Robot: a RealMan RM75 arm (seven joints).
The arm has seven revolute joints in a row. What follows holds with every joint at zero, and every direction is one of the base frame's. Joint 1 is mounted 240.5 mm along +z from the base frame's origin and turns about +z. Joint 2 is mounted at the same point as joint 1 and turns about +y. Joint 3 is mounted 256 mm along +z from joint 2 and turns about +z. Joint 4 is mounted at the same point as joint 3 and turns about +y. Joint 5 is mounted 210 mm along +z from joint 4 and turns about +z. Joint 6 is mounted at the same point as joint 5 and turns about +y. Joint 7 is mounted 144 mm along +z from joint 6 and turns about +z. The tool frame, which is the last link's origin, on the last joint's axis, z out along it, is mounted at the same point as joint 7; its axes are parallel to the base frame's.
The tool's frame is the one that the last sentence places.
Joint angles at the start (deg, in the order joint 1, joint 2, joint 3, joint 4, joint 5, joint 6, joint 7): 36.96 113.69 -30.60 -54.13 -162.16 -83.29 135.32
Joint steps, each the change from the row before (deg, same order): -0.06 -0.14 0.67 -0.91 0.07 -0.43 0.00; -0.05 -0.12 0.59 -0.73 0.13 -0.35 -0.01; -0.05 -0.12 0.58 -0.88 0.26 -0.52 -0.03; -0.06 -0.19 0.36 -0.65 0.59 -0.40 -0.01; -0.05 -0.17 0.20 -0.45 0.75 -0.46 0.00
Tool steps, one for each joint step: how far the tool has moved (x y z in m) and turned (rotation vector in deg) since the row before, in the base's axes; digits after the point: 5 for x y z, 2 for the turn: -0.00039 0.00013 0.00529 0.86 0.02 0.04; -0.00037 0.00008 0.00435 0.76 0.09 0.04; -0.00103 0.00006 0.00467 0.75 0.17 0.16; -0.00138 0.00052 0.00401 0.71 0.33 0.30; -0.00181 0.00045 0.00265 0.46 0.53 0.35
